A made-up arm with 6 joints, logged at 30 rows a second.
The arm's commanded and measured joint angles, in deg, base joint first. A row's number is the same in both.
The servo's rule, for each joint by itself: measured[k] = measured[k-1] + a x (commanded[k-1-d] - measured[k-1]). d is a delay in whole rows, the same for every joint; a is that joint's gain. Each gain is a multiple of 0.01, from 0.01 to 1. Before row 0 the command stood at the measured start. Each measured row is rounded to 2 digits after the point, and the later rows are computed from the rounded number. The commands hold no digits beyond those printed.
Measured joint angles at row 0:
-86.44 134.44 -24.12 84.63 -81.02 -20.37
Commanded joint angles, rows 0 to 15:
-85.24 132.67 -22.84 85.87 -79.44 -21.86
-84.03 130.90 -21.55 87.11 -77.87 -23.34
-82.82 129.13 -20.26 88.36 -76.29 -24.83
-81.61 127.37 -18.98 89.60 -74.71 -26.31
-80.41 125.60 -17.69 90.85 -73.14 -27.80
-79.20 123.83 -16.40 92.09 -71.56 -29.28
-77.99 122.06 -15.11 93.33 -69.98 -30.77
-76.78 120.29 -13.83 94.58 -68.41 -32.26
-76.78 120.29 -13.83 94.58 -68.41 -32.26
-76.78 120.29 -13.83 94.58 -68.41 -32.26
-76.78 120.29 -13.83 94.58 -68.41 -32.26
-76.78 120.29 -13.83 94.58 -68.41 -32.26
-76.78 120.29 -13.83 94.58 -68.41 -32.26
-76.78 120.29 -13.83 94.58 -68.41 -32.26
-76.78 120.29 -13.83 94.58 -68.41 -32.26
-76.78 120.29 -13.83 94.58 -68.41 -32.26
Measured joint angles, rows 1 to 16:
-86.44 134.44 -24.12 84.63 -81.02 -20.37
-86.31 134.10 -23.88 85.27 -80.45 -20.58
-86.06 133.49 -23.44 86.23 -79.52 -20.97
-85.70 132.66 -22.84 87.34 -78.36 -21.51
-85.25 131.65 -22.11 88.52 -77.05 -22.18
-84.72 130.50 -21.27 89.73 -75.64 -22.97
-84.11 129.23 -20.34 90.96 -74.17 -23.85
-83.44 127.87 -19.35 92.19 -72.66 -24.82
-82.71 126.43 -18.30 93.43 -71.13 -25.86
-82.06 125.26 -17.45 94.03 -70.15 -26.76
-81.48 124.32 -16.76 94.32 -69.52 -27.53
-80.96 123.55 -16.20 94.46 -69.12 -28.19
-80.50 122.93 -15.75 94.52 -68.86 -28.76
-80.09 122.43 -15.39 94.55 -68.70 -29.25
-79.73 122.02 -15.09 94.57 -68.60 -29.67
-79.41 121.69 -14.85 94.58 -68.53 -30.03
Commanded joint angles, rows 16 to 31:
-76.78 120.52 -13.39 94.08 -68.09 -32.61
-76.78 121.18 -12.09 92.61 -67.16 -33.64
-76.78 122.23 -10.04 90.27 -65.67 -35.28
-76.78 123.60 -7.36 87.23 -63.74 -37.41
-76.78 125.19 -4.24 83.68 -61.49 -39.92
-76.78 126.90 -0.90 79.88 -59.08 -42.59
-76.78 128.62 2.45 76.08 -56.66 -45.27
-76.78 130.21 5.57 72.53 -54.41 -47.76
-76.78 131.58 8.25 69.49 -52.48 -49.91
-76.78 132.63 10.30 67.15 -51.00 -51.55
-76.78 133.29 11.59 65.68 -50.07 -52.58
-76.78 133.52 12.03 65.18 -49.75 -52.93
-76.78 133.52 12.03 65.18 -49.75 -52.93
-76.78 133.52 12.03 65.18 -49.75 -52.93
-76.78 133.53 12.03 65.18 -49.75 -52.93
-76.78 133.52 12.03 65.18 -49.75 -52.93
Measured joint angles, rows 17 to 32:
-79.12 121.42 -14.66 94.58 -68.49 -30.34
-78.86 121.25 -14.42 94.32 -68.35 -30.66
-78.63 121.24 -13.98 93.43 -67.92 -31.08
-78.43 121.43 -13.23 91.79 -67.11 -31.67
-78.25 121.84 -12.11 89.42 -65.90 -32.47
-78.09 122.48 -10.61 86.44 -64.31 -33.51
-77.95 123.32 -8.77 83.03 -62.43 -34.78
-77.82 124.33 -6.64 79.42 -60.35 -36.25
-77.71 125.45 -4.32 75.84 -58.21 -37.86
-77.61 126.61 -1.93 72.54 -56.15 -39.55
-77.52 127.75 0.39 69.74 -54.30 -41.23
-77.44 128.80 2.52 67.63 -52.78 -42.82
-77.37 129.70 4.33 66.36 -51.69 -44.24
-77.31 130.43 5.79 65.75 -50.99 -45.46
-77.25 131.02 6.98 65.45 -50.54 -46.51
-77.20 131.50 7.94 65.31 -50.26 -47.41

